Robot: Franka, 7 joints.
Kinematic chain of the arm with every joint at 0, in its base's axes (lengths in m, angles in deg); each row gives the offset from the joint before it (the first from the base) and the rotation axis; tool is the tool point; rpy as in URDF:
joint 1: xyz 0 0 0.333 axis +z
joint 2: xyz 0 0 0 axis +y
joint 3: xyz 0 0 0.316 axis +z
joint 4: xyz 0.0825 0 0 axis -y
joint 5: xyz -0.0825 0 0.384 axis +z
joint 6: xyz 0 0 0 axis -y
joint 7: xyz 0.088 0 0 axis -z
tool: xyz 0 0 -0.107 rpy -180 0 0
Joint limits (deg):
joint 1: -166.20..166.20
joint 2: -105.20..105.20
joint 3: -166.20..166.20
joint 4: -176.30..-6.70
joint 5: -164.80..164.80
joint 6: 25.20..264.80
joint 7: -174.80..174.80
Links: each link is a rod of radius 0.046 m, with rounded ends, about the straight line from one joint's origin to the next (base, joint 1, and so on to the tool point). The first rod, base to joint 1, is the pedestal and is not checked.
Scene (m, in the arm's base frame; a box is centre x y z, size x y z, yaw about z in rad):
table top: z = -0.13
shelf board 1: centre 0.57 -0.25 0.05 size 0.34 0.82 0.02 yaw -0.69
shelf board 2: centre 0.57 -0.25 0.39 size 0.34 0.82 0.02 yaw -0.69
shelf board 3: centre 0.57 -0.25 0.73 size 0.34 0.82 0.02 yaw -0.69
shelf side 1: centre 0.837 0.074 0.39 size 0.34 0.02 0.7 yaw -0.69
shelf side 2: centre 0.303 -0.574 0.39 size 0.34 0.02 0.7 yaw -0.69
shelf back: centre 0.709 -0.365 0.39 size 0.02 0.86 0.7 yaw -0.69
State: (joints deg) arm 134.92 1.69 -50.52 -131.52 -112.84 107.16 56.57
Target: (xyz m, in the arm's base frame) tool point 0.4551 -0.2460 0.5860
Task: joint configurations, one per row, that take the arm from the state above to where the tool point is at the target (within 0.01 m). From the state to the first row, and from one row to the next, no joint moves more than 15 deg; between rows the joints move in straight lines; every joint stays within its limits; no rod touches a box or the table.
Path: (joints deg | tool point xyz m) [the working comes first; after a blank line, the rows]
Joints at the target: 90.34 15.70 -112.62 -121.46 -107.97 84.20 56.57
Straight joint move there: clear.

1: 126.00 4.49 -62.94 -129.51 -111.87 102.57 56.57 | 0.3094 0.4470 0.4096
2: 117.09 7.29 -75.36 -127.50 -110.89 97.98 56.57 | 0.4540 0.3055 0.4377
3: 108.17 10.09 -87.78 -125.48 -109.92 93.39 56.57 | 0.5316 0.1219 0.4778
4: 99.26 12.90 -100.20 -123.47 -108.95 88.80 56.57 | 0.5312 -0.0726 0.5283
5: 90.34 15.70 -112.62 -121.46 -107.97 84.20 56.57 | 0.4551 -0.2460 0.5860

